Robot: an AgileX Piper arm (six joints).
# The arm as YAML. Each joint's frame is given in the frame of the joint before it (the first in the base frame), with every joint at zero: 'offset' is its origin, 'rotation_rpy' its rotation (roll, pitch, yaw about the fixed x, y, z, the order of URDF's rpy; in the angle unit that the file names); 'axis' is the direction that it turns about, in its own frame. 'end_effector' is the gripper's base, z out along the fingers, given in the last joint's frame.
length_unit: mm
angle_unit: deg
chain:
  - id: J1
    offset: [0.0, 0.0, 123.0]
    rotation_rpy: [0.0, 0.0, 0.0]
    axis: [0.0, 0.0, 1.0]
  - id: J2
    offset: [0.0, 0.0, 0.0]
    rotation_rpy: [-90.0, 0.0, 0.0]
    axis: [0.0, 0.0, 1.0]
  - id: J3
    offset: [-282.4, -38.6, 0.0]
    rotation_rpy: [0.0, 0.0, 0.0]
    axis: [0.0, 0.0, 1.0]
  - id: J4
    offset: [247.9, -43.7, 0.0]
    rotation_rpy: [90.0, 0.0, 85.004]
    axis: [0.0, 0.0, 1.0]
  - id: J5
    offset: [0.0, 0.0, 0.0]
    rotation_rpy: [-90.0, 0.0, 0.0]
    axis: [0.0, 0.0, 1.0]
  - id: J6
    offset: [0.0, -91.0, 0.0]
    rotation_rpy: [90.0, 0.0, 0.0]
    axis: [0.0, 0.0, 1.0]
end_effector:
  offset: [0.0, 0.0, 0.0]
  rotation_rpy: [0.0, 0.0, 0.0]
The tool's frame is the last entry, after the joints.
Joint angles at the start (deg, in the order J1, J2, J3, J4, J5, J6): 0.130 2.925 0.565 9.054 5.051 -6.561
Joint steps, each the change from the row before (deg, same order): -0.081 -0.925 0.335 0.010 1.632 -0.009; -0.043 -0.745 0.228 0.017 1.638 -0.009; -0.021 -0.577 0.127 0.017 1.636 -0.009; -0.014 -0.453 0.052 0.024 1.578 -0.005; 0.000 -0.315 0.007 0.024 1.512 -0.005; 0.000 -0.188 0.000 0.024 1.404 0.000; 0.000 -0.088 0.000 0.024 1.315 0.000; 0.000 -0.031 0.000 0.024 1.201 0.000
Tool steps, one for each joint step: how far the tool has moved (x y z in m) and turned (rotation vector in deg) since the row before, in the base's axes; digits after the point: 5 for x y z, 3 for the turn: -0.00124 0.00032 -0.00357 -0.009 1.021 0.177; -0.00106 0.00037 -0.00314 -0.003 1.100 0.217; -0.00092 0.00039 -0.00272 -0.005 1.165 0.239; -0.00082 0.00038 -0.00231 0.005 1.157 0.237; -0.00071 0.00038 -0.00207 0.004 1.185 0.242; -0.00059 0.00035 -0.00198 0.009 1.198 0.225; -0.00049 0.00033 -0.00194 0.010 1.210 0.211; -0.00044 0.00030 -0.00181 0.011 1.155 0.193
